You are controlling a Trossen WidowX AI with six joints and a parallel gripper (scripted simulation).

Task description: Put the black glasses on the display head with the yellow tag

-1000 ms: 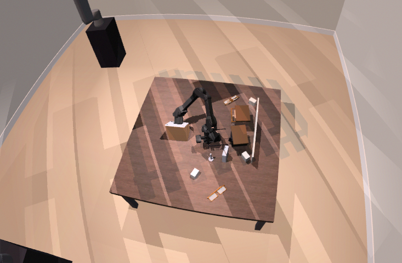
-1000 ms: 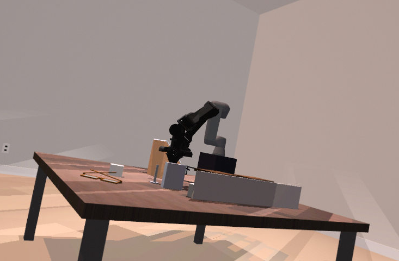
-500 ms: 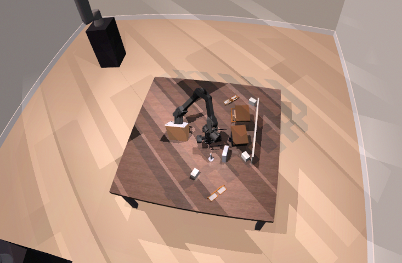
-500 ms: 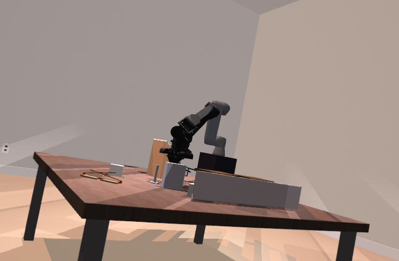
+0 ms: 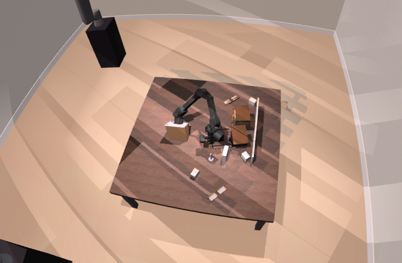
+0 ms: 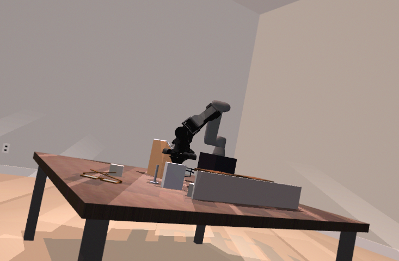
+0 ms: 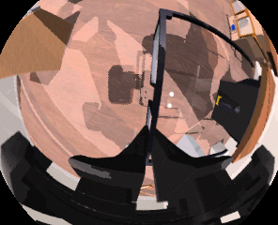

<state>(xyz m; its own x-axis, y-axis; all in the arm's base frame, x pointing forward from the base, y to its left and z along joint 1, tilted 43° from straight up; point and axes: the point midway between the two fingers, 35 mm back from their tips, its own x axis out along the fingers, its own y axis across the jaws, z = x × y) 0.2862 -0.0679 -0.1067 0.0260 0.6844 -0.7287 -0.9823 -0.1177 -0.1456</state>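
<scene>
Right now my gripper tip is 11 cm short of the white block, 8 cm to the left of it and 1 cm above it. The rest, counted from my gripper tip: small grey peg stand 11 cm to the right, 4 cm below; long white bar 35 cm ahead, 18 cm to the left, 1 cm below.
</scene>
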